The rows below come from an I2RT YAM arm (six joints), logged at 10 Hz.
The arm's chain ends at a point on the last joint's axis. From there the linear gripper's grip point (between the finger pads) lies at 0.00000 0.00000 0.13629 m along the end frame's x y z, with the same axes.
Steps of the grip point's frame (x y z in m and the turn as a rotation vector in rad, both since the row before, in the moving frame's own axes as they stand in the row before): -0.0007, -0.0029, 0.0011, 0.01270, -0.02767, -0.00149; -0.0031, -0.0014, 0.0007, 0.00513, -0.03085, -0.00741; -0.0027, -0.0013, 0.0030, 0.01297, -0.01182, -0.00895; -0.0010, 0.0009, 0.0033, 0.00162, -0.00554, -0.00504; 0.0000, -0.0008, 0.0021, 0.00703, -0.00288, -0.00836; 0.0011, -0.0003, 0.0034, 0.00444, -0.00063, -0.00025
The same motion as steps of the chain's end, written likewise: 0.0031, -0.0012, 0.0012, 0.01270, -0.02767, -0.00149; 0.0011, -0.0007, 0.0008, 0.00513, -0.03085, -0.00741; -0.0011, 0.0005, 0.0030, 0.01297, -0.01182, -0.00895; -0.0002, 0.0011, 0.0033, 0.00162, -0.00554, -0.00504; 0.0004, 0.0002, 0.0021, 0.00703, -0.00288, -0.00836; 0.0012, 0.0003, 0.0034, 0.00444, -0.00063, -0.00025
